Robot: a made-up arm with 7 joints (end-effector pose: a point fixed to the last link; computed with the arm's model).
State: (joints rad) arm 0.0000 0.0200 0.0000 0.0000 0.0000 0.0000 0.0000
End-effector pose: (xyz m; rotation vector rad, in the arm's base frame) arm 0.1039 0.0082 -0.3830 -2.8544 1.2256 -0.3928
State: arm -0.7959 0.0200 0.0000 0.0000 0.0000 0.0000 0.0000
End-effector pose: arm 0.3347 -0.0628 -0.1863 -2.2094 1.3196 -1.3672
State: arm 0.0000 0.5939 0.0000 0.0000 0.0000 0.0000 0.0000
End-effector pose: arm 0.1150 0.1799 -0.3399 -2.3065 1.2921 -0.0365
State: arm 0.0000 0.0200 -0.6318 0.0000 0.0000 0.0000 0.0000
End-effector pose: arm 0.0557 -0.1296 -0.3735 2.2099 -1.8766 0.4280
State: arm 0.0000 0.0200 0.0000 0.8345 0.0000 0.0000 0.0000
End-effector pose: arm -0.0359 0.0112 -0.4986 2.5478 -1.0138 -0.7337
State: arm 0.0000 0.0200 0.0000 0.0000 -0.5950 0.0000 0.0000
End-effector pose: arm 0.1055 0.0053 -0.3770 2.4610 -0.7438 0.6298
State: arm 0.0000 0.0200 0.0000 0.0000 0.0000 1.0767 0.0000
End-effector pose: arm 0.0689 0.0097 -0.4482 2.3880 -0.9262 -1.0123
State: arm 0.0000 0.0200 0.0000 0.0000 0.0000 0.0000 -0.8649
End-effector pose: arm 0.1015 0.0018 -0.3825 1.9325 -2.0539 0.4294
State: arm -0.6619 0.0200 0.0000 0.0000 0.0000 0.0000 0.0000
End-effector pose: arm 0.3086 -0.0485 -0.2311 -2.3380 1.3181 -1.2223
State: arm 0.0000 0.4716 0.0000 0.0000 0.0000 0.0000 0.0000
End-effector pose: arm 0.1106 0.1459 -0.3570 -2.4251 1.2864 -0.1056
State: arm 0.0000 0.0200 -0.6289 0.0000 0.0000 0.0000 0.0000
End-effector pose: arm 0.0561 -0.1291 -0.3736 2.2133 -1.8742 0.4279
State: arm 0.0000 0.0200 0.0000 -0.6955 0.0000 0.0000 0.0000
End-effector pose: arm 0.1214 0.0052 -0.2314 -2.3506 1.0773 -1.2431
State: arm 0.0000 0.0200 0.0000 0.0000 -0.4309 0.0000 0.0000
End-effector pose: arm 0.1050 0.0057 -0.3788 2.5821 -0.8721 0.5755
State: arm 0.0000 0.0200 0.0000 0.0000 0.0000 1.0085 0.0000
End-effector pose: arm 0.0730 0.0096 -0.4455 2.4355 -0.9517 -0.9363
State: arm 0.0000 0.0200 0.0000 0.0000 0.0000 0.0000 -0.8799
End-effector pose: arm 0.1014 0.0017 -0.3825 1.9142 -2.0642 0.4293
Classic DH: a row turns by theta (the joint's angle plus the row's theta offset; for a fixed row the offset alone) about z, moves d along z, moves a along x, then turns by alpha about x. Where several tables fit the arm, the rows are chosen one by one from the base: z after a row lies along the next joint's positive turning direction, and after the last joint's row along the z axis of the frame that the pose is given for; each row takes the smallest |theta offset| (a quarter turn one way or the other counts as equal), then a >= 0, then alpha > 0; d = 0 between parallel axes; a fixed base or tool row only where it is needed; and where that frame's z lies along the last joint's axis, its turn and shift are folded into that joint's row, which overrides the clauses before.
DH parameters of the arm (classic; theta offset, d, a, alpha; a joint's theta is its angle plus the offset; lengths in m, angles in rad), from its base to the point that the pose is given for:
base (fixed): -0.071 0.0089 -0.0221 -1.3004
joint 1: -1.3111 0.0067 -0.0388 -1.5708
joint 2: 1.2915 -0.0164 0.0106 1.5708
joint 3: 1.5708 -0.2656 0.0166 -1.5708
joint 4: 1.5708 0.0027 0.0395 1.5708
joint 5: 0 0.1497 0.0287 -1.5708
joint 6: -1.5708 -0.0093 0.0609 1.5708
joint 7: 1.3463 0.0356 0.0023 2.6441
tool (fixed): 2.1638 0.0166 0 0

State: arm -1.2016 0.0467 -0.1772 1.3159 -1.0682 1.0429 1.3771
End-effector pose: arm 0.3465 -0.1064 -0.3367 -2.6047 0.2762 1.6962
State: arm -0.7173 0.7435 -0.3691 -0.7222 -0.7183 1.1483 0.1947
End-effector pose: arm 0.2651 0.0000 -0.1756 -2.0755 1.9437 -0.0276
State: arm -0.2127 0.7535 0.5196 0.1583 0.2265 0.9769 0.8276
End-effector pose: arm 0.1371 0.3610 -0.2622 -1.9227 -0.7056 0.7595
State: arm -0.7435 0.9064 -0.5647 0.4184 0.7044 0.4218 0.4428
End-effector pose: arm 0.3345 0.2321 -0.2435 -1.1671 0.6008 0.2874
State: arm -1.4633 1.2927 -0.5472 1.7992 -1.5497 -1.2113 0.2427
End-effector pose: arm 0.1884 0.3845 0.0074 -1.4196 -0.9969 -1.4360
